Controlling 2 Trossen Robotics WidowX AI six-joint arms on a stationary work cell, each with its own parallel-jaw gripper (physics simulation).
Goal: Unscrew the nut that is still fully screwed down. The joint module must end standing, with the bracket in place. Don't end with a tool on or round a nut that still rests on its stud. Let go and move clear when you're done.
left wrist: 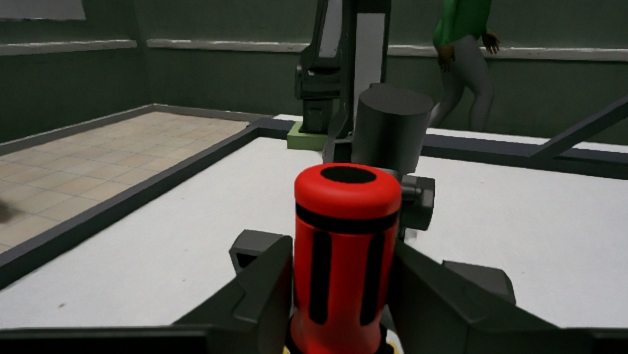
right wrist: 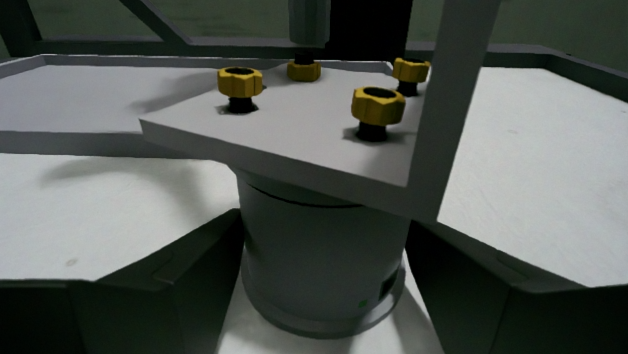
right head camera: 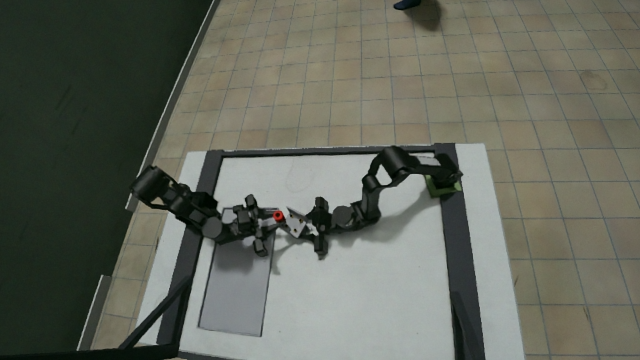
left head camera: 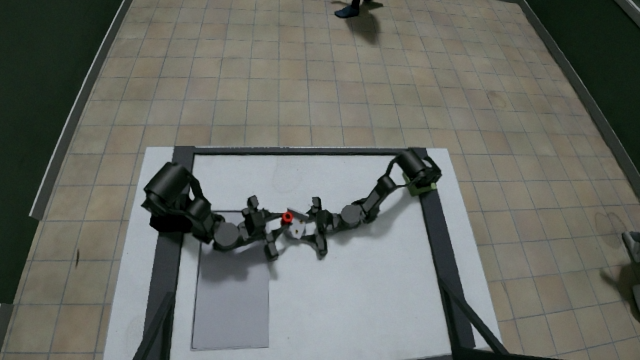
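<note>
The grey joint module (right wrist: pixel 322 250) stands upright in the right wrist view, with the bracket (right wrist: pixel 295 117) (right head camera: pixel 294 226) lying on top. Three yellow nuts (right wrist: pixel 240 82) (right wrist: pixel 377 106) (right wrist: pixel 411 70) sit raised, with dark stud showing beneath. The far nut (right wrist: pixel 304 71) sits down on the plate, its stud poking up through it. My left gripper (left wrist: pixel 336 249) is shut on the red screwdriver (left wrist: pixel 345 250) (left head camera: pixel 287 218) (right head camera: pixel 278 216) and holds it upright. Its grey lower end (right wrist: pixel 310 22) hangs above the far nut, apart from it. My right gripper (right wrist: pixel 325 222) is shut on the module's body.
The bracket's upright wall (right wrist: pixel 460 100) rises near the right fingers. A grey shallow tray (left head camera: pixel 231 310) (right head camera: pixel 232 300) (right wrist: pixel 100 107) lies left of the module, partly under the left arm. Dark frame beams (left head camera: pixel 300 151) edge the white table. A person (left wrist: pixel 467 75) walks beyond it.
</note>
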